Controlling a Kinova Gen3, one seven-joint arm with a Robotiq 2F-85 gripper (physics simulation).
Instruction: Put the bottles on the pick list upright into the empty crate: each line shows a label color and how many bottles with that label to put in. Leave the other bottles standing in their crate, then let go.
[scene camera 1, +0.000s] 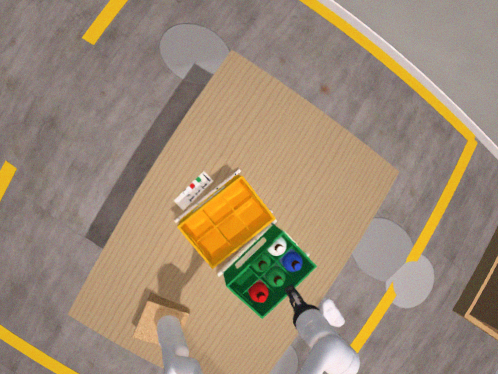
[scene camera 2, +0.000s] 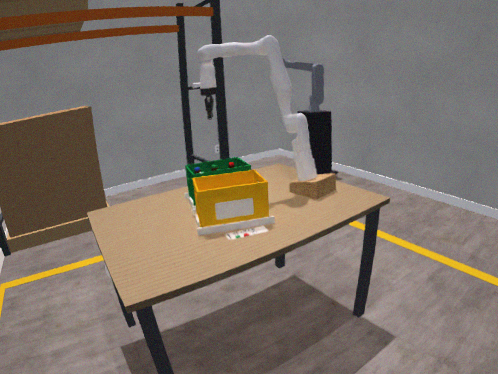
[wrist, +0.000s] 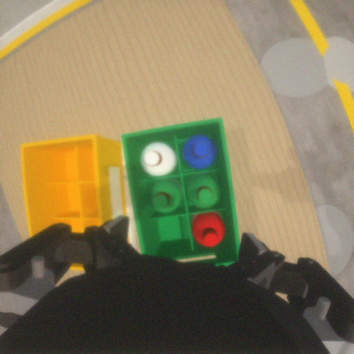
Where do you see a red bottle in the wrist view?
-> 208, 229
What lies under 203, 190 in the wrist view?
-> A green bottle.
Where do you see my gripper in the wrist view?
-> At 183, 237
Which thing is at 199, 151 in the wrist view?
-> A blue bottle.
